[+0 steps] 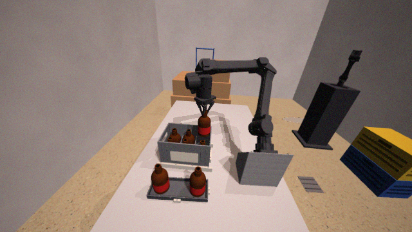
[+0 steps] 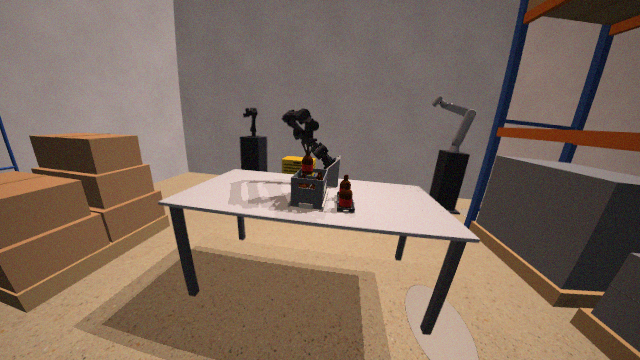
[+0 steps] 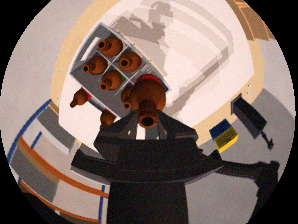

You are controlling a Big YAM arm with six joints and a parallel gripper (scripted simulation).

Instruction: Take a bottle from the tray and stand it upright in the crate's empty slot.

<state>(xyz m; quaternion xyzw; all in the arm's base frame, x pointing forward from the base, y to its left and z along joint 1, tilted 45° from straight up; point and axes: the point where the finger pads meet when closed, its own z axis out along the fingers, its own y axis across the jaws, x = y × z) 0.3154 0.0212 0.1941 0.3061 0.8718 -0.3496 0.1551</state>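
Now: the brown bottle 6 cm below my hand. The rest, counted from my hand: grey crate: 21 cm below, 9 cm ahead, 5 cm to the left; dark tray: 28 cm below, 27 cm to the left, 8 cm ahead.
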